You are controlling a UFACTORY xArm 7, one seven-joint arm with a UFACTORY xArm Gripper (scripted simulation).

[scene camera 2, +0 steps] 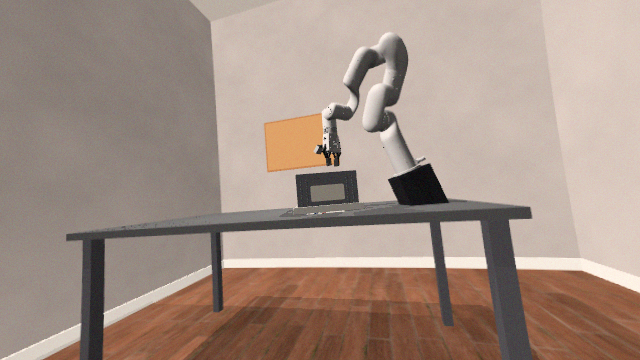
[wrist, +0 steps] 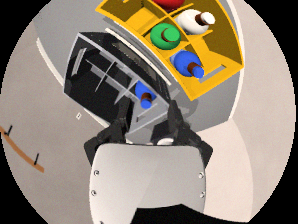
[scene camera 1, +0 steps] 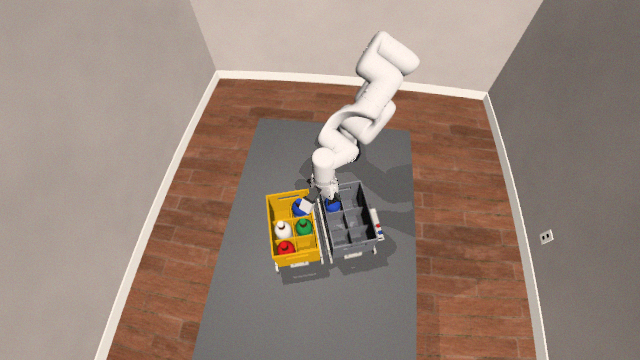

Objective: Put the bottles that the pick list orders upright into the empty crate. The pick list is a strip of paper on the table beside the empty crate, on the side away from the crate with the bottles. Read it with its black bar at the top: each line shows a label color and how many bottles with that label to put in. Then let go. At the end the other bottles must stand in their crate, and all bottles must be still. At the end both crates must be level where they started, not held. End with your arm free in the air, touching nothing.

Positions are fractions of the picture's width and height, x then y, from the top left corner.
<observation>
In view: my gripper (wrist: 0.51, 0.47), a grey crate (scene camera 1: 0.55, 0.58) and a white bottle (wrist: 0.64, 0.11).
The grey crate shows as well in scene camera 2 (scene camera 2: 0.49, 0.53) and in the wrist view (wrist: 0.28, 0.40).
</observation>
